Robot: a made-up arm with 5 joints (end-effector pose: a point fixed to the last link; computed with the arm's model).
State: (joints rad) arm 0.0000 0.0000 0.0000 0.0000 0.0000
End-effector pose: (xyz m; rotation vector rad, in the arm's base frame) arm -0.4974 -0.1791 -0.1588 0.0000 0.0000 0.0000
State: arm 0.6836 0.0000 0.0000 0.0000 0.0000
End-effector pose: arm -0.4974 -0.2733 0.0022 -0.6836 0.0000 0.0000
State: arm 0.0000 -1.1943 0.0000 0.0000 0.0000
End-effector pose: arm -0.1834 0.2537 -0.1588 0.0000 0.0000 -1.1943
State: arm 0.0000 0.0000 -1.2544 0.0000 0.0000
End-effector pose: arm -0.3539 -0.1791 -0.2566 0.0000 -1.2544 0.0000
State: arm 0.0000 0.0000 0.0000 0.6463 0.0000
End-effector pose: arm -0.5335 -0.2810 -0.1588 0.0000 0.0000 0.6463
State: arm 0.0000 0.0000 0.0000 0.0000 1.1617
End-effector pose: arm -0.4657 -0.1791 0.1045 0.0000 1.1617 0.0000
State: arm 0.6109 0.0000 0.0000 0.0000 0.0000
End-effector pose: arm -0.4974 -0.2688 -0.0176 -0.6109 0.0000 0.0000
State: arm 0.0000 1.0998 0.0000 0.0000 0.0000
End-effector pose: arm -0.2507 -0.6106 -0.1588 0.0000 0.0000 1.0998
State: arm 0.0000 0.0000 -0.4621 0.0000 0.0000
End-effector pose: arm -0.4605 -0.1791 -0.2156 0.0000 -0.4621 0.0000
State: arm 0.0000 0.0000 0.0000 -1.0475 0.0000
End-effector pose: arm -0.3395 -0.1154 -0.1588 0.0000 0.0000 -1.0475
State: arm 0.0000 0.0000 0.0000 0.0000 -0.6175
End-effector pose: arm -0.3952 -0.1791 -0.2642 0.0000 -0.6175 0.0000
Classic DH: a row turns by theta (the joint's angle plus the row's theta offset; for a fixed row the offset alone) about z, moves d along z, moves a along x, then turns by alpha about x. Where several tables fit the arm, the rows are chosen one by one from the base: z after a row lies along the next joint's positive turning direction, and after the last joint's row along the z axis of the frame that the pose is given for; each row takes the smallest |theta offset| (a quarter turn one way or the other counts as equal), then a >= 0, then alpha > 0; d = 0 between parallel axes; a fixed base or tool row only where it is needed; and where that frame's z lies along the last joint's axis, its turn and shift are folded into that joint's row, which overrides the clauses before.
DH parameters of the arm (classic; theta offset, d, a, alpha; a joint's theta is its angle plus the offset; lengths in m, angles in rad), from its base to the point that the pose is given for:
base (fixed): -1.5708 0.0541 0 1.5708
joint 1: 0 0.0221 0.1936 -1.5708
joint 2: -1.5708 -0.1628 0.3361 1.5708
joint 3: 0 -0.0904 0.0051 -1.5708
joint 4: 0 0.0574 -0.0823 1.5708
joint 5: 0 0.1049 0.2164 -1.5708
tool (fixed): 3.1416 -0.1075 0 0

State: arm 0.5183 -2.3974 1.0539 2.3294 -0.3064
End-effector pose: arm 0.1472 0.1379 -0.2565 0.2689 -1.0299 0.0930
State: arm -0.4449 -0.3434 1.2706 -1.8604 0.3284
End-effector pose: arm -0.2664 0.0577 -0.2389 -0.5575 1.6714 -1.6860
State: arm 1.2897 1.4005 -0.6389 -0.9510 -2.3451
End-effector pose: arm 0.2367 -0.1222 0.3867 0.2472 -2.1182 1.0023
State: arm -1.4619 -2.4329 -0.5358 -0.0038 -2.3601
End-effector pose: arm 0.0341 0.0044 -0.1103 -1.5109 -0.4048 -0.7145
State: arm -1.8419 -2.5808 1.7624 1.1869 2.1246
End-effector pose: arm 0.0290 0.2096 -0.1116 -2.0883 0.4363 -1.3670
